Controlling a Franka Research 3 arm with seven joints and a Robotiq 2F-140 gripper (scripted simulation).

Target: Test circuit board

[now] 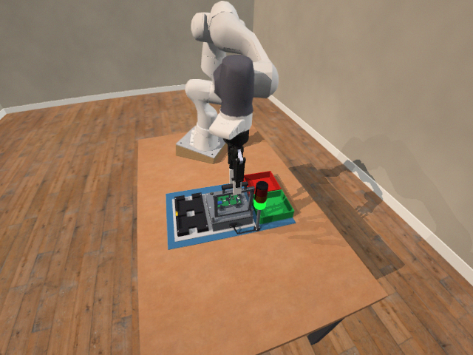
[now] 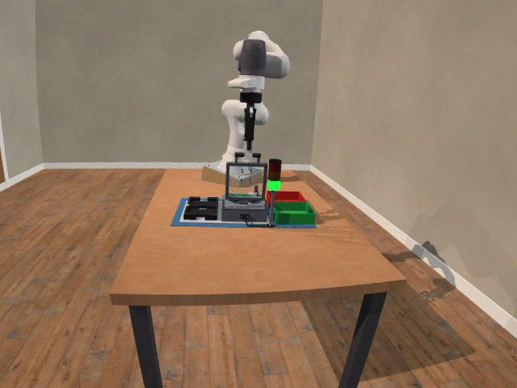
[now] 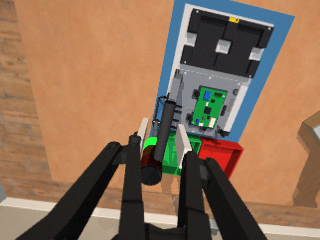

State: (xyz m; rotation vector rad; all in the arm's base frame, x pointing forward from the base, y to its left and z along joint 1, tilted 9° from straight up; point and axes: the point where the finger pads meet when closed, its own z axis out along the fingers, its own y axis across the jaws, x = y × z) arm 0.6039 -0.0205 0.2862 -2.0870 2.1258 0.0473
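The green circuit board is 22 cm below my hand and 13 cm behind it. From my hand the other things lie so: tester lid: 11 cm below, 2 cm behind; green bin: 28 cm below, 20 cm to the left, 8 cm behind; dark plate: 22 cm below, 13 cm behind, 1 cm to the left.
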